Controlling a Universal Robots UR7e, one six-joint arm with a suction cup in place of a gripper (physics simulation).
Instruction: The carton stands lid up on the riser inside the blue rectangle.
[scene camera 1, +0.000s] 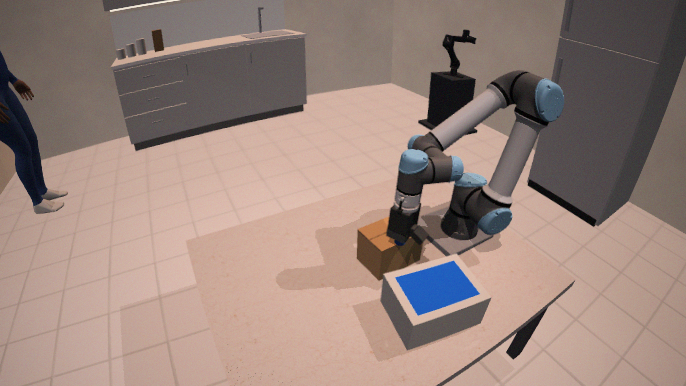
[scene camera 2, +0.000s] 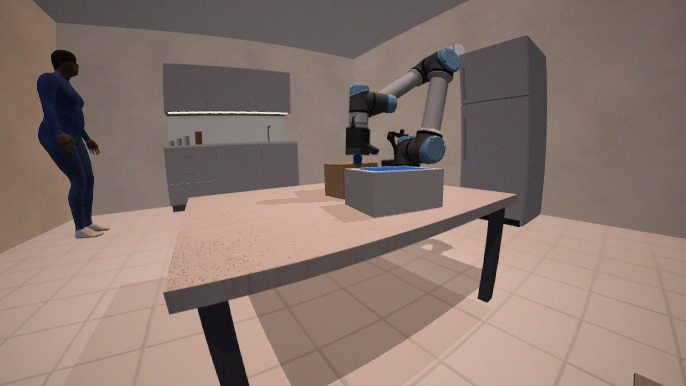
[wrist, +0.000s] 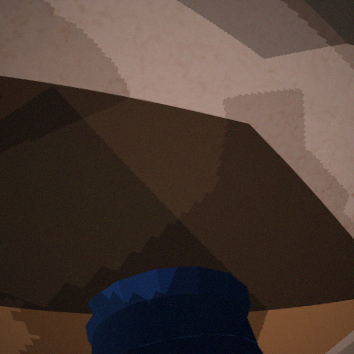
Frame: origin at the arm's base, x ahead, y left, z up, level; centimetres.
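Seen in the pictures: hand at its tool point: (scene camera 1: 399, 244) (scene camera 2: 357, 167) (wrist: 163, 277); arm's base at its link origin: (scene camera 1: 459, 228).
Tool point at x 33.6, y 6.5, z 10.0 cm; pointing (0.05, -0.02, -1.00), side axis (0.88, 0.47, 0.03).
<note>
Offsets run from my tool point to a thing's top centre. "*": to the spot under its first point. Level surfaces: height alone.
The brown carton {dx -0.9, dy -6.1, dz +1.3 cm} (scene camera 1: 378, 246) (scene camera 2: 334, 180) stands on the table {dz -11.7 cm} (scene camera 1: 287, 307) just behind the grey riser {dx +0.1, dy +20.7, dz +0.3 cm} (scene camera 1: 431, 322) (scene camera 2: 393, 191). Its seamed top faces up. The riser's top bears the blue rectangle {dx +0.1, dy +20.7, dz +0.3 cm} (scene camera 1: 436, 286) (scene camera 2: 390, 168), which has nothing on it. My suction cup (scene camera 1: 398, 241) (scene camera 2: 357, 161) (wrist: 168, 309) points straight down and sits on the carton's top near the edge closest to the arm's base. In the wrist view the carton's shaded side {* dx +0.1, dy +0.6, dz -3.7 cm} (wrist: 158, 175) fills the middle, with a strip of its orange top at the bottom.
The arm's base (scene camera 1: 472, 216) stands on a grey plate behind the carton. A fridge (scene camera 1: 614, 105) is at the right and a counter (scene camera 1: 210, 81) at the back. A person in blue (scene camera 2: 66, 139) stands at the far left. A black pedestal (scene camera 1: 448, 96) stands behind.
</note>
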